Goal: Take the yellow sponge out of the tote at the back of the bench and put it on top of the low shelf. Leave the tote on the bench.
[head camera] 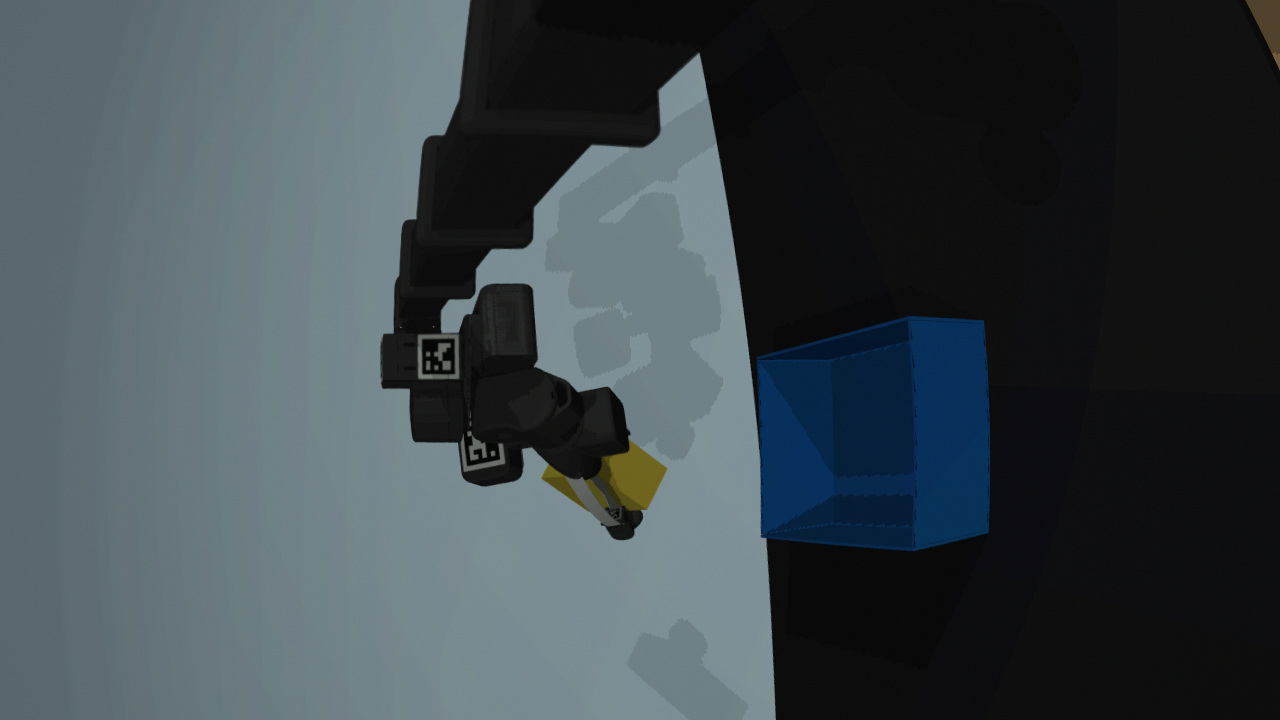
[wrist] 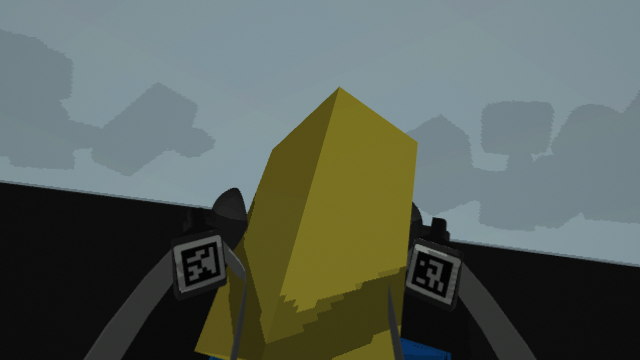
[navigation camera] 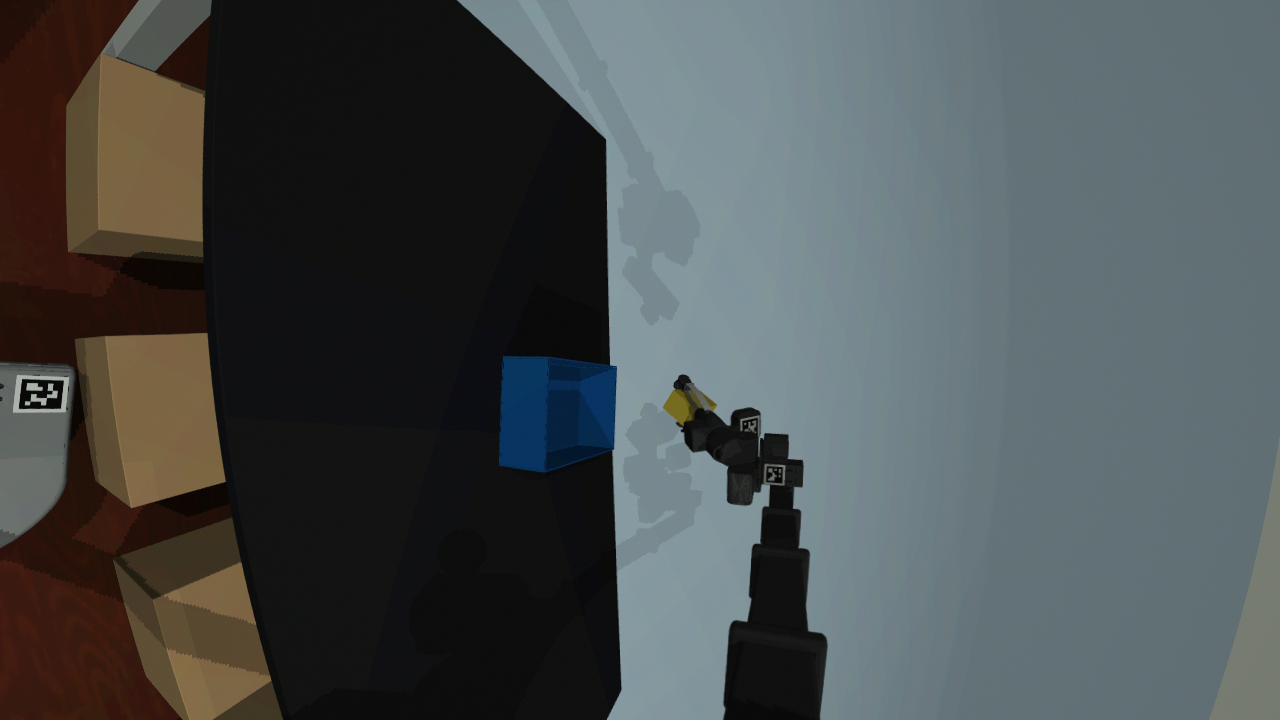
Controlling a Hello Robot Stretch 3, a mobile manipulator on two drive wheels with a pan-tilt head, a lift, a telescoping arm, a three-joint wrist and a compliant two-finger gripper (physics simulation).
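Frame: origin at the robot's base, x ahead, y left, z up, level; centimetres.
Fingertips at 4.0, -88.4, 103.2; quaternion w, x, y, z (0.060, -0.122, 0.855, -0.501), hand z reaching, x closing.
Offsets run from my fingertips to a thing's middle, as dx, dy, dz. Level surfaces: height alone.
The yellow sponge @(-0.9, +3.4, +2.8) [head camera: 640, 474] [navigation camera: 682, 407] [wrist: 355, 210] is a block held up in the air above the bench, outside the tote. My gripper [head camera: 621, 523] [navigation camera: 682, 386] [wrist: 316, 218] is shut on it, with a fingertip against each side in the wrist view. The blue tote @(-2.6, +11.7, -22.0) [head camera: 950, 429] [navigation camera: 523, 411] [wrist: 425, 349] stands upright on the black bench @(dz -27.0) [head camera: 859, 626] [navigation camera: 402, 268] [wrist: 75, 240], at its back edge. Its visible inside holds no sponge. The low shelf cannot be made out in these views.
A pale blue-grey wall [head camera: 223, 358] [navigation camera: 850, 268] [wrist: 225, 50] rises behind the bench and bears shadows of the arm. My extended arm [head camera: 554, 80] [navigation camera: 776, 662] reaches high over the bench. Tan boxes [navigation camera: 152, 161] [navigation camera: 165, 411] [navigation camera: 205, 626] stand beyond the bench's near edge, above a reddish-brown floor @(dz -103.2) [navigation camera: 35, 600].
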